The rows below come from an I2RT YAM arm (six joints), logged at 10 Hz.
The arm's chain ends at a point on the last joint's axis. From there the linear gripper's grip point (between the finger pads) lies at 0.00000 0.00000 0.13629 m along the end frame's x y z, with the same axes.
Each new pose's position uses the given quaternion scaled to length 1; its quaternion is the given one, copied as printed.
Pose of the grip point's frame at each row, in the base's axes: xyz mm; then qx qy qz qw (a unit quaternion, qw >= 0):
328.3 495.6 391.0 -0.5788 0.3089 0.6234 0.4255
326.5 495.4 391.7 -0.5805 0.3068 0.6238 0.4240
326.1 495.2 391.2 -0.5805 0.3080 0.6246 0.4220
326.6 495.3 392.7 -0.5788 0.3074 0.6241 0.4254
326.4 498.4 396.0 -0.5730 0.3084 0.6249 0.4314
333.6 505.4 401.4 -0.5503 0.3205 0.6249 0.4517
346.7 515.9 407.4 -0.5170 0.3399 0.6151 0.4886
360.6 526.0 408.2 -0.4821 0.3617 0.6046 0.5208
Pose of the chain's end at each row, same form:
390.8 376.0 372.0 -0.5788 0.3089 0.6234 0.4255
389.7 376.1 372.9 -0.5805 0.3068 0.6238 0.4240
389.5 376.0 372.6 -0.5805 0.3080 0.6246 0.4220
389.4 375.9 373.5 -0.5788 0.3074 0.6241 0.4254
387.7 378.5 375.1 -0.5730 0.3084 0.6249 0.4314
387.9 383.1 375.6 -0.5503 0.3205 0.6249 0.4517
388.1 390.0 375.5 -0.5170 0.3399 0.6151 0.4886
388.7 398.0 370.9 -0.4821 0.3617 0.6046 0.5208

